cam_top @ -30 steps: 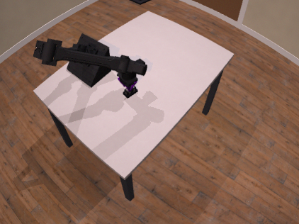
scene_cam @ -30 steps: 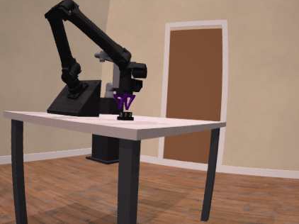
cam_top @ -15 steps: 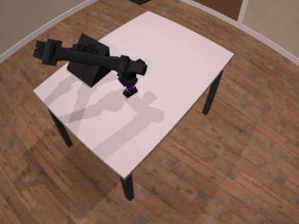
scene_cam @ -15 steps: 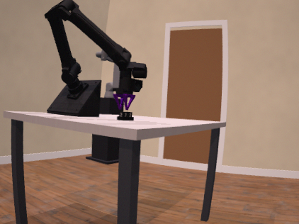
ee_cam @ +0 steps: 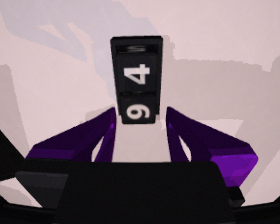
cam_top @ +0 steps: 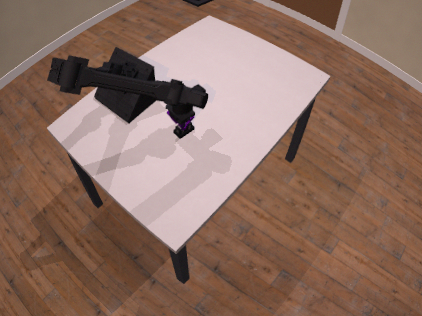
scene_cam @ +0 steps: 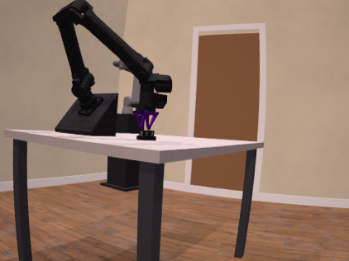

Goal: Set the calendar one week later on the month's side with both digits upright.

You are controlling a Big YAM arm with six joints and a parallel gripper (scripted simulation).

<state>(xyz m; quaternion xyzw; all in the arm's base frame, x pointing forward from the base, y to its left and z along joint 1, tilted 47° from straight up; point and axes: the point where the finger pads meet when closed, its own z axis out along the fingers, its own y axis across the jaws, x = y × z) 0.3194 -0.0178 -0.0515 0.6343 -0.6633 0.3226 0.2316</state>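
Right now my hand is 3 cm above the black date cube. From my hand the other things lie so: black tray: 4 cm below, 2 cm to the left.
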